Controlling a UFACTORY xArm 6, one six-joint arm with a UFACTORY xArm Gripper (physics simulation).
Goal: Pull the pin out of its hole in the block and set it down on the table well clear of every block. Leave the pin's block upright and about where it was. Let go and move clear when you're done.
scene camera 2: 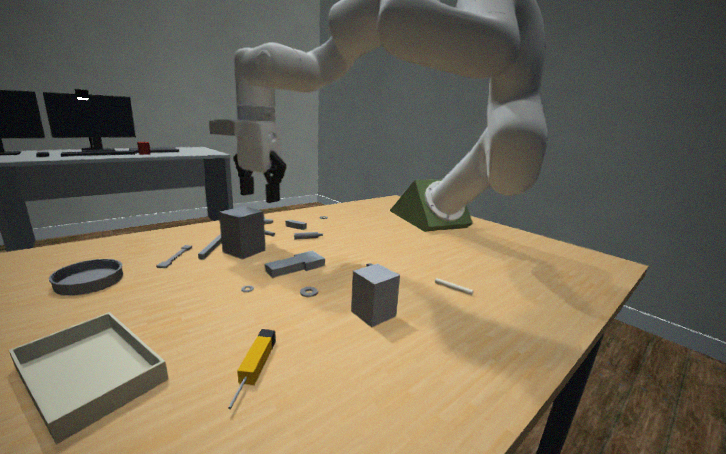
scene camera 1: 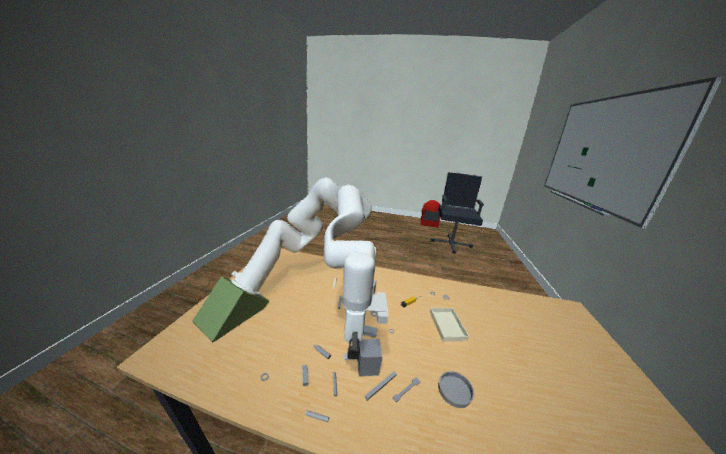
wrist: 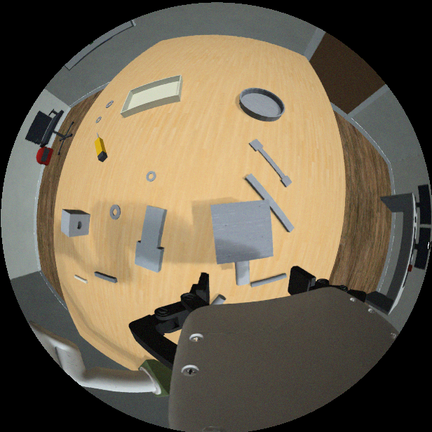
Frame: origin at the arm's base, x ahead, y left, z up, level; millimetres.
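Where they show: gripper, fingertip midpoint: (scene camera 2: 259, 198) (scene camera 1: 353, 344); arm's base, link origin: (scene camera 2: 444, 201) (scene camera 1: 245, 288).
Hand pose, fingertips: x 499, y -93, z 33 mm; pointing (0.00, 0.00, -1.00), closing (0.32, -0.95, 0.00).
Note:
Each offset is from my fingertips to the top centre of the thing.
The pin's block @[20 mm down, 47 mm ahead, 22 mm left] (scene camera 1: 369, 357) (scene camera 2: 242, 232) (wrist: 242, 232) is a dark grey cuboid standing upright on the table. The grey pin (wrist: 242, 273) sticks out sideways from one of its faces in the wrist view. The pin is mostly hidden behind the fingers in scene camera 1 and hidden by the block in scene camera 2. My gripper (scene camera 1: 353, 347) (scene camera 2: 259, 195) (wrist: 251, 283) is open and empty, pointing down. It hangs above the pin's side of the block, with the fingertips higher than the block's top in scene camera 2. In the wrist view the pin's outer end lies between the fingers' directions.
A smaller block @[40 mm down, 58 mm back, 359 mm left] (scene camera 2: 375, 294) (wrist: 75, 223) with a hole stands apart. A stepped grey piece @[94 mm down, 18 mm back, 150 mm left] (scene camera 2: 295, 263) (wrist: 152, 240) lies near the pin's block. A long bar @[98 mm down, 103 mm ahead, 25 mm right] (scene camera 1: 380, 385) (wrist: 270, 202), a round dish @[90 mm down, 316 mm ahead, 38 mm left] (scene camera 1: 455, 389) (scene camera 2: 86, 276), a tray @[85 mm down, 292 mm ahead, 301 mm left] (scene camera 2: 109, 398) and a yellow screwdriver @[92 mm down, 135 mm ahead, 387 mm left] (scene camera 2: 256, 357) lie around.

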